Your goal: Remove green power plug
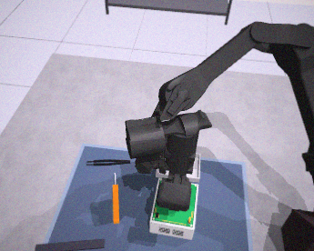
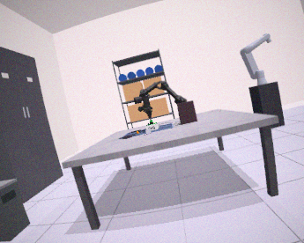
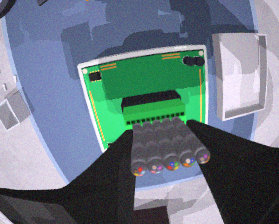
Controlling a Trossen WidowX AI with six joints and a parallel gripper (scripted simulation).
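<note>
Right now the green power plug is 20 mm below my gripper tip. Round my gripper tip: blue mat: 100 mm below, 50 mm ahead; then dark bar: 220 mm ahead, 120 mm to the left, 100 mm below.
</note>
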